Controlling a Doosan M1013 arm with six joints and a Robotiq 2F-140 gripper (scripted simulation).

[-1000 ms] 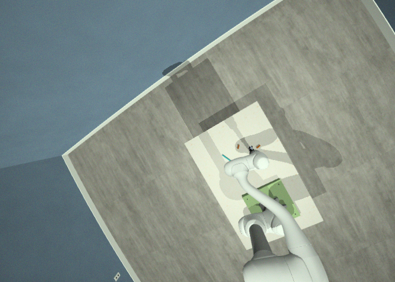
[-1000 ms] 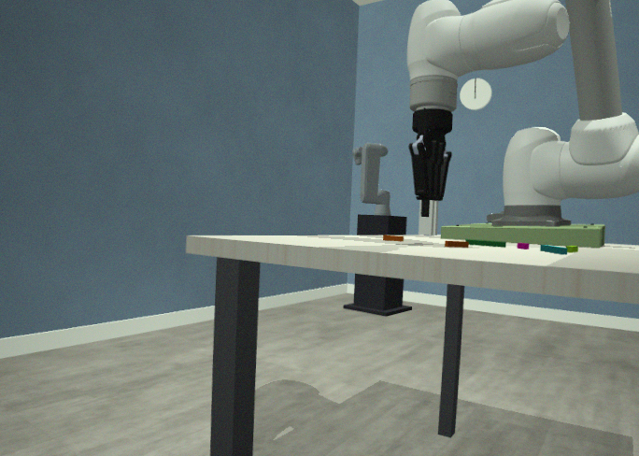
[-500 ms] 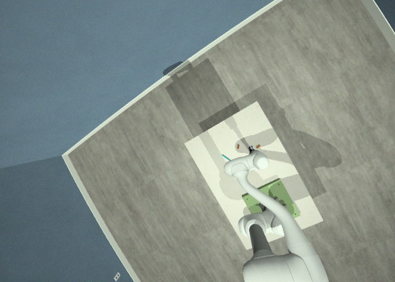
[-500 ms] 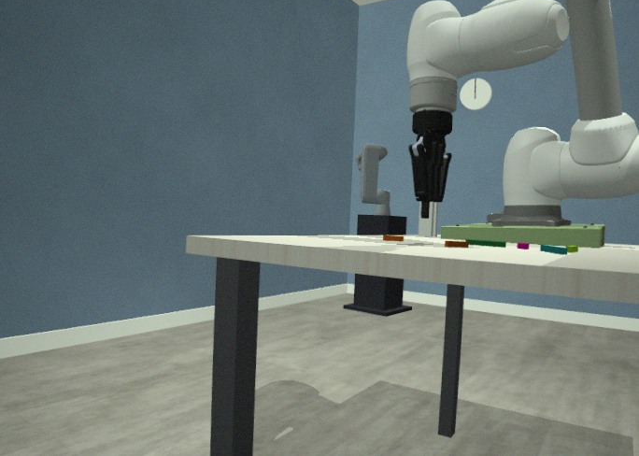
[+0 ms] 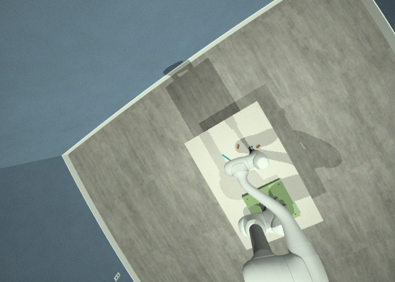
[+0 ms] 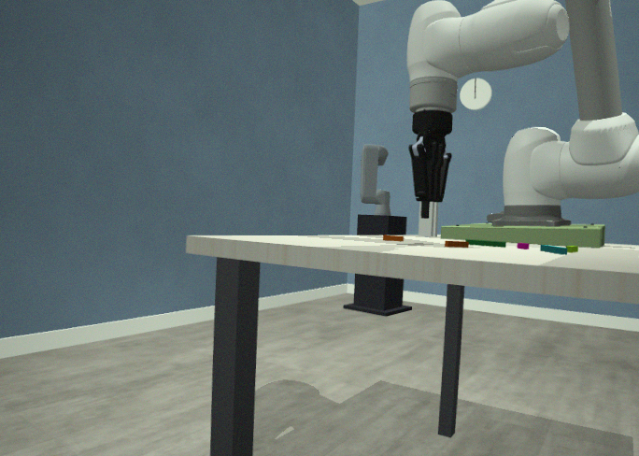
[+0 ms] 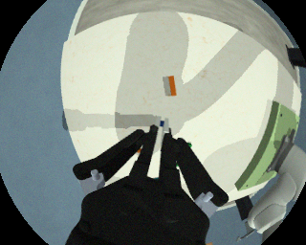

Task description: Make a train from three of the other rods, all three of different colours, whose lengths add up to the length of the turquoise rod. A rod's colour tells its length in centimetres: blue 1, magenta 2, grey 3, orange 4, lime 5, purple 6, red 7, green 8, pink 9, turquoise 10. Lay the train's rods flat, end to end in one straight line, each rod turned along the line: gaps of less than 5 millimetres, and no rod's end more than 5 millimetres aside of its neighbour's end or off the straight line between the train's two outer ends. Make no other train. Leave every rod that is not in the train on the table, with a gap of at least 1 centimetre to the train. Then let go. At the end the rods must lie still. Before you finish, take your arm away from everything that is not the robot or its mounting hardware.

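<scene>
Now: hand 7 cm past the green rod, 9 cm to the right of it and 4 cm above it. Round my hand: small blue rod (3 cm below); then magenta rod (6 cm behind, 16 cm to the left, 4 cm below); then turquoise rod (23 cm to the left, 4 cm below).
</scene>
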